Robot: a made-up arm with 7 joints. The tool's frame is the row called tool. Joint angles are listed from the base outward. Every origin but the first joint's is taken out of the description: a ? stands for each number. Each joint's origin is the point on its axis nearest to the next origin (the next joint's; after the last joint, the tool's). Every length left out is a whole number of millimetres.
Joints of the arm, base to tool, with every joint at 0 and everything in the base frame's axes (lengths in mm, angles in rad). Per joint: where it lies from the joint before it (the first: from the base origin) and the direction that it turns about. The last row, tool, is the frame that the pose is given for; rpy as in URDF.
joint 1: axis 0 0 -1 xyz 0 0 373
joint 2: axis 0 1 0 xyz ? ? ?
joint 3: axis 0 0 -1 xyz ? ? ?
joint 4: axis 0 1 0 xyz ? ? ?
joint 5: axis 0 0 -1 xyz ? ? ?
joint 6: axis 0 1 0 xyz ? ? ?
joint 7: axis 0 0 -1 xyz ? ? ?
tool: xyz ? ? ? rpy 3.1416 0 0
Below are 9 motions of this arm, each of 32 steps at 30 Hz.
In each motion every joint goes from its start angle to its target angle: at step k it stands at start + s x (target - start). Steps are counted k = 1, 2, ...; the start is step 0. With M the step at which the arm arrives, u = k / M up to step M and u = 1 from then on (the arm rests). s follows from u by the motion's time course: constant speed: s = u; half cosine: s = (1 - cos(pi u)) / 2; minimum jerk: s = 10 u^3 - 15 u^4 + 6 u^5.
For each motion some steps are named. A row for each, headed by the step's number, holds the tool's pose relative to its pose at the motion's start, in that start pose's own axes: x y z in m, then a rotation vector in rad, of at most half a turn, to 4 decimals.
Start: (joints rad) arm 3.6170 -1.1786 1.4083 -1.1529 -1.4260 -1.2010 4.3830
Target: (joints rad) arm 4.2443 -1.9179 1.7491 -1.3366 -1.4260 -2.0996 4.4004
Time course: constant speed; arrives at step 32
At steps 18, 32:
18: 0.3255 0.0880 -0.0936 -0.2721 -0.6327 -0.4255
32: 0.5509 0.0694 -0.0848 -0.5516 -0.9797 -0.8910

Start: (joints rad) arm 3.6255 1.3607 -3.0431 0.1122 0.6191 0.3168 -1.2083
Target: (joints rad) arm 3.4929 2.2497 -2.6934 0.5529 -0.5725 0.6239 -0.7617
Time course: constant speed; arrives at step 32
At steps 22, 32:
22: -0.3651 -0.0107 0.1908 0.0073 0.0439 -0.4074
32: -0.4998 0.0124 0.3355 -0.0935 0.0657 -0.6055

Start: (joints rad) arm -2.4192 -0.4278 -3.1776 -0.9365 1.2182 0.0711 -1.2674
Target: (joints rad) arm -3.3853 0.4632 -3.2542 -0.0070 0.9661 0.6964 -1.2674
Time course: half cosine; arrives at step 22
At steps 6, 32:
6: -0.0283 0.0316 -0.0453 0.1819 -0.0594 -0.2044
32: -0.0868 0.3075 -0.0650 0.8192 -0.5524 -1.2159

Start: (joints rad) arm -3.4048 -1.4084 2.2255 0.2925 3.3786 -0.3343 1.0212
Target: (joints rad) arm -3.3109 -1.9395 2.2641 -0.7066 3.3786 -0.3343 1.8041
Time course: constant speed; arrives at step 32
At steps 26, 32:
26: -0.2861 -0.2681 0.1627 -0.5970 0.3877 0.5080
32: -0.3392 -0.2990 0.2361 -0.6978 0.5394 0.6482

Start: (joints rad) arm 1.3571 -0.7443 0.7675 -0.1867 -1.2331 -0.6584 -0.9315
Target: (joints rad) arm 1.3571 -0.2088 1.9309 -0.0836 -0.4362 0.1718 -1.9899
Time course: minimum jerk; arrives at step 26
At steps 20, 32:
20: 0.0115 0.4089 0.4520 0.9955 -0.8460 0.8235
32: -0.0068 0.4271 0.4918 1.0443 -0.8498 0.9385

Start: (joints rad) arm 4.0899 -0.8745 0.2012 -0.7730 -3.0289 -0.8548 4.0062
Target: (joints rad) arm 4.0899 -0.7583 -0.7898 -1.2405 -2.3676 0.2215 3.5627
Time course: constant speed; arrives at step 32
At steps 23, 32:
23: 0.2415 0.1864 0.1186 0.9631 0.2017 -0.5367
32: 0.3734 0.1822 0.1908 1.3069 0.1797 -0.5568

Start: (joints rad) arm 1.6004 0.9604 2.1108 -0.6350 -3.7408 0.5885 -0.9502
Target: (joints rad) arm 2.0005 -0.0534 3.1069 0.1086 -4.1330 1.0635 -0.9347
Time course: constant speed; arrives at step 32
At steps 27, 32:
27: 0.6811 -0.1975 0.4456 -0.5054 0.3785 1.2960
32: 0.8225 -0.0897 0.4643 -0.5295 0.4733 1.5758

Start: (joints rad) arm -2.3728 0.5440 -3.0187 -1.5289 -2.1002 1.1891 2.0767
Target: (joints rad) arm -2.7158 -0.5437 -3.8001 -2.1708 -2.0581 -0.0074 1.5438
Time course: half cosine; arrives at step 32
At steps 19, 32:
19: -0.1800 -0.0778 0.4279 1.3513 -0.6423 -0.0270
32: -0.4104 -0.1963 0.5255 1.9880 -0.8899 0.2795

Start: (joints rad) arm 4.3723 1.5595 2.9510 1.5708 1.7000 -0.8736 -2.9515
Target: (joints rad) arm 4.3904 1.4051 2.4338 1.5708 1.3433 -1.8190 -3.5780
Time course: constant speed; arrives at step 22
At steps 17, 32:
17: 0.1940 -0.0517 -0.0600 -0.2055 -1.1552 -0.6514
32: 0.2316 -0.0662 -0.0475 -0.2054 -1.5183 -0.7831

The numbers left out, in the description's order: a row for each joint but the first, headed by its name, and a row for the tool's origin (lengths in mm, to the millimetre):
joint 2: 0 -15 0
joint 3: 0 0 422
joint 4: 0 -13 0
joint 5: 0 0 412
joint 6: 0 -1 0
joint 7: 0 0 131
tool: 0 0 0

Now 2 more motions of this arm.
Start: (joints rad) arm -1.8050 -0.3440 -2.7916 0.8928 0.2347 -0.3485 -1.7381
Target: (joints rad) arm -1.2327 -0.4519 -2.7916 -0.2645 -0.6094 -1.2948 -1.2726
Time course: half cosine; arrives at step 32
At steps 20, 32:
20: -0.1550 -0.3659 0.1085 -1.3362 0.3771 0.1939
32: -0.1425 -0.4522 0.2359 -1.9036 0.4985 0.1988

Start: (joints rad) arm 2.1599 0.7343 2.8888 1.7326 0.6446 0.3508 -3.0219
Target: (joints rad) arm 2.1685 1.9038 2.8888 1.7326 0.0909 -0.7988 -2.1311
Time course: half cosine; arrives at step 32
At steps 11, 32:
11: 0.0929 -0.0587 0.1795 -0.2825 -0.4942 0.1276
32: 0.0332 0.0423 0.7888 -1.6536 -1.5315 0.3774

